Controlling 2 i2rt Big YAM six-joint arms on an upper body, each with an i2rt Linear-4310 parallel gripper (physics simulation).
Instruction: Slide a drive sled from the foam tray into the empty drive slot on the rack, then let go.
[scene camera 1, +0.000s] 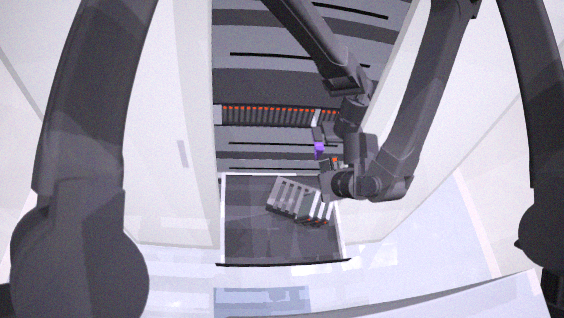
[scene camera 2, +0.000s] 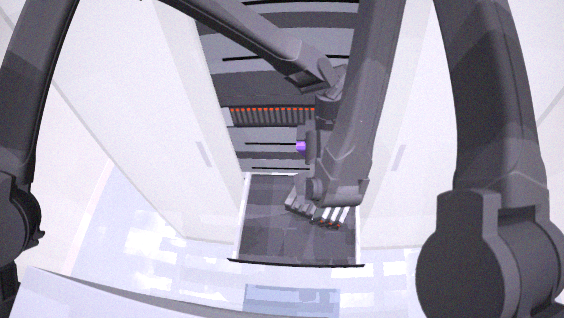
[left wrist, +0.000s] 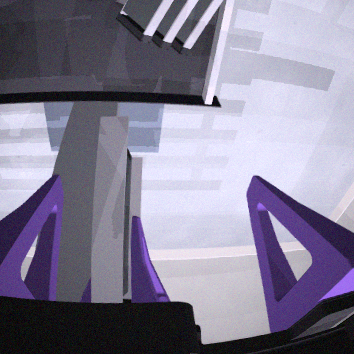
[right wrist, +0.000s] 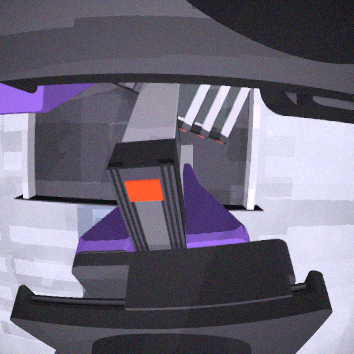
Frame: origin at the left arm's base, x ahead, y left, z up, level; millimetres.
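Seen in the pictures: left gripper, fingertip midpoint: (left wrist: 157, 183) (right wrist: 214, 60); right gripper, fingertip midpoint: (scene camera 1: 328, 183) (left wrist: 124, 215).
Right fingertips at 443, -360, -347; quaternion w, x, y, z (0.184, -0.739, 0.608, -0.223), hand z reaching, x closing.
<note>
Pixels of each thing's middle, then the offset from my right fingertips to it, as dx, dy, dz. "spot": a spot on its surface instead.
- grey drive sled, body centre: (right wrist: 170, 154) (left wrist: 120, 233) (scene camera 1: 329, 174) +12, +2, +23
- foam tray, body centre: (scene camera 2: 318, 202) (scene camera 1: 298, 202) +137, -3, -352
- rack's drive row, surface spot: (scene camera 1: 267, 116) (scene camera 2: 274, 116) spot: +260, +139, -33
A grey drive sled (scene camera 1: 334, 160) (left wrist: 107, 210) (right wrist: 144, 190) with an orange tab is held upright in my right gripper (scene camera 1: 332, 167) (right wrist: 174, 172), which is shut on it. My left gripper (left wrist: 157, 183) is open; the sled stands between its spread purple fingers, apart from the right-hand one in the left wrist view. The foam tray (scene camera 1: 273, 194) (scene camera 2: 291, 200) is a slotted grey block holding three sleds (scene camera 1: 316, 210) (scene camera 2: 331, 217) (left wrist: 167, 25) (right wrist: 214, 112). The rack's drive row (scene camera 1: 267, 116) (scene camera 2: 272, 116) has a pale empty slot (scene camera 1: 315, 118); my arms hide it in scene camera 2.
The foam tray sits in a pulled-out dark drawer with white side walls (scene camera 1: 223, 220) (scene camera 2: 242, 215) (left wrist: 216, 60) (right wrist: 29, 155). Tall white panels (scene camera 1: 192, 150) (scene camera 2: 175, 150) flank the rack. My two wrists are very close together in front of the drive row's right part.
</note>
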